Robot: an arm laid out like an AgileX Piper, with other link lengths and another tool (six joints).
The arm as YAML. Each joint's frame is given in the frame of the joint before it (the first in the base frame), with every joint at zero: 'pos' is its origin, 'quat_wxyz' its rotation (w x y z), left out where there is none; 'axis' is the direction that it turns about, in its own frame. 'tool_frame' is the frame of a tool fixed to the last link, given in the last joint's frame.
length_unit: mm
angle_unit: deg
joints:
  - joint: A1
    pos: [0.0, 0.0, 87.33]
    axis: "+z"
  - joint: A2
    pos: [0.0, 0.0, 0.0]
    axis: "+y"
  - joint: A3
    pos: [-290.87, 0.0, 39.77]
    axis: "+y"
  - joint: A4
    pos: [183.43, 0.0, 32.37]
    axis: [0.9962, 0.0, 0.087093]
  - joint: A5
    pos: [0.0, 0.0, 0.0]
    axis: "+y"
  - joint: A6
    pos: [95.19, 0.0, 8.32]
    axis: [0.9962, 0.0, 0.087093]
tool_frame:
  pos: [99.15, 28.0, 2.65]
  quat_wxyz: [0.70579, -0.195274, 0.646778, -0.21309]
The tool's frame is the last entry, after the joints.
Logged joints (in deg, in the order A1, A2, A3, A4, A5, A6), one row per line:
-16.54 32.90 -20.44 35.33 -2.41 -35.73
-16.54 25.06 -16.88 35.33 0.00 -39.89
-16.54 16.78 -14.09 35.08 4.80 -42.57
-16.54 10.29 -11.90 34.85 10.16 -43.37
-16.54 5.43 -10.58 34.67 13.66 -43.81
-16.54 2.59 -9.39 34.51 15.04 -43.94
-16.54 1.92 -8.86 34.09 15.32 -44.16
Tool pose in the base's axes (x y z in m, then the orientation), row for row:
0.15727 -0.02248 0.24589 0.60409 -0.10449 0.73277 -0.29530
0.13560 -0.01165 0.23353 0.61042 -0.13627 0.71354 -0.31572
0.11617 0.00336 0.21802 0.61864 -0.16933 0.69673 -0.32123
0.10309 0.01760 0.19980 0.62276 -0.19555 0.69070 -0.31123
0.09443 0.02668 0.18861 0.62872 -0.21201 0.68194 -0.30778
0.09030 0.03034 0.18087 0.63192 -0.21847 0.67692 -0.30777
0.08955 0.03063 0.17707 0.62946 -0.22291 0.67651 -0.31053
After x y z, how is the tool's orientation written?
As a quaternion, w x y z.
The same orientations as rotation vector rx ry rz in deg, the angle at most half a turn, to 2 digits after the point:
-13.86 97.17 -39.16
-18.02 94.37 -41.76
-22.32 91.84 -42.34
-25.73 90.89 -40.96
-27.83 89.53 -40.41
-28.64 88.75 -40.35
-29.26 88.79 -40.75

